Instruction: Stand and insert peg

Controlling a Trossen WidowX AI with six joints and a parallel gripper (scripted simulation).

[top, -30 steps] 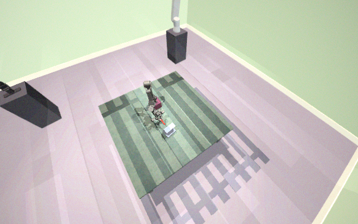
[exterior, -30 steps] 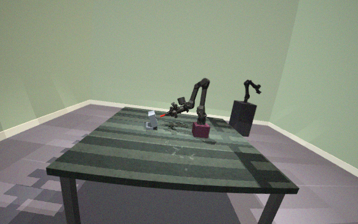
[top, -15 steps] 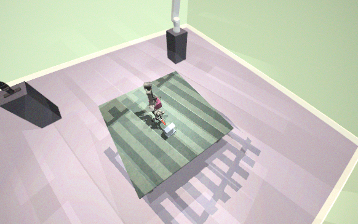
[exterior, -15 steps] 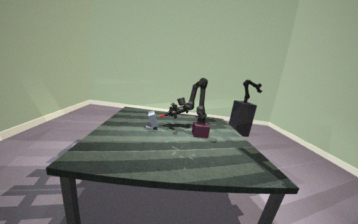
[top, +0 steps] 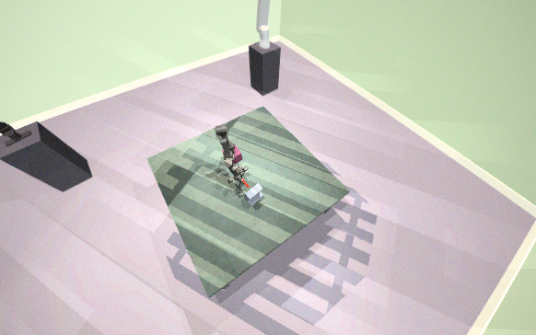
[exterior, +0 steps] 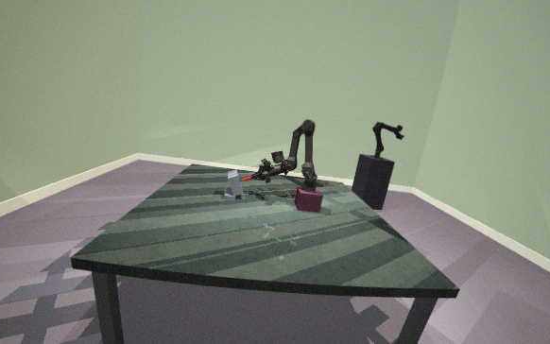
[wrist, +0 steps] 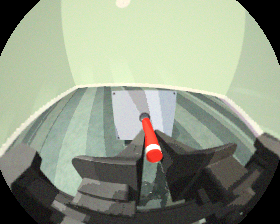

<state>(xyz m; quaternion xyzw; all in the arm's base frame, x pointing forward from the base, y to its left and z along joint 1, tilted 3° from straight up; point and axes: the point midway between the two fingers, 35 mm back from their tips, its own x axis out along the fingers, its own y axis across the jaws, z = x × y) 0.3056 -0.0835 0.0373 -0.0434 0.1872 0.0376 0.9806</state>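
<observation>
Now: the grey sloped panel 8 cm ahead of my gripper tip, 4 cm below it and 1 cm to the left of it. Also, from my gripper tip: red peg 2 cm behind.
</observation>
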